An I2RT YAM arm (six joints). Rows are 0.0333 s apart.
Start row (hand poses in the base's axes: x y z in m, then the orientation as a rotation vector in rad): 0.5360, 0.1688, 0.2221, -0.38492, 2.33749, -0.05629
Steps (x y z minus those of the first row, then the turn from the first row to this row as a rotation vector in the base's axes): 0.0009, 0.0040, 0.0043, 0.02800, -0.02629, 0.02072; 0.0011, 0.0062, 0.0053, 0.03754, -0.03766, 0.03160; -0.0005, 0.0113, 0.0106, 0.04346, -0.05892, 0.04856; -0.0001, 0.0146, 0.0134, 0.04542, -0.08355, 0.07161; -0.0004, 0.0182, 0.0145, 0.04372, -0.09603, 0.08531; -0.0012, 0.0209, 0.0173, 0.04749, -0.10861, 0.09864; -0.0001, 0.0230, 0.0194, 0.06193, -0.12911, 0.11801; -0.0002, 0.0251, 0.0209, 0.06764, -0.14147, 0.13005; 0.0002, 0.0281, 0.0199, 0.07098, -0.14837, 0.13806
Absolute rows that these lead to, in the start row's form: 0.5369, 0.1728, 0.2264, -0.39219, 2.30557, -0.01851; 0.5371, 0.1750, 0.2274, -0.39873, 2.29140, -0.00439; 0.5355, 0.1801, 0.2327, -0.41281, 2.26636, 0.00649; 0.5359, 0.1834, 0.2355, -0.43514, 2.23678, 0.01496; 0.5356, 0.1870, 0.2366, -0.44994, 2.22144, 0.01709; 0.5348, 0.1897, 0.2394, -0.46153, 2.20563, 0.02526; 0.5359, 0.1918, 0.2415, -0.47353, 2.17972, 0.04676; 0.5358, 0.1939, 0.2430, -0.48253, 2.16415, 0.05642; 0.5362, 0.1969, 0.2420, -0.48889, 2.15509, 0.06255
